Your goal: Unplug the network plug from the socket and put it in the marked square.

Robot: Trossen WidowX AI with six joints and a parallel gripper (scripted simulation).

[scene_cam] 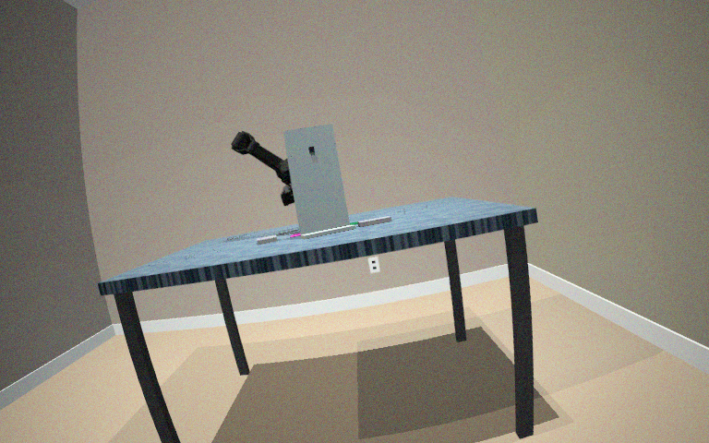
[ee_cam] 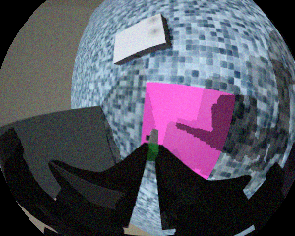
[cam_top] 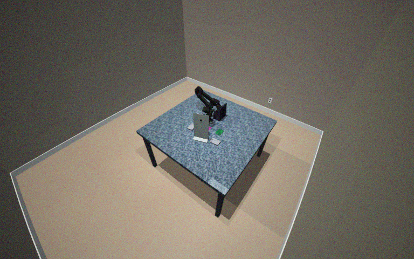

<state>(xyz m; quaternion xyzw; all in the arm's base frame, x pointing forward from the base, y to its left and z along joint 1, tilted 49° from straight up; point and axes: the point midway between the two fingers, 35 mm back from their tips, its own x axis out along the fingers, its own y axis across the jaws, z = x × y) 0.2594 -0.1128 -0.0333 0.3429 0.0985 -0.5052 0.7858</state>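
My gripper tip is now 10 mm past the magenta patch and 50 mm above it. The rest, counted from my gripper tip: network plug (right at my gripper tip); then grey upright panel (170 mm ahead, 50 mm to the left, 110 mm above).
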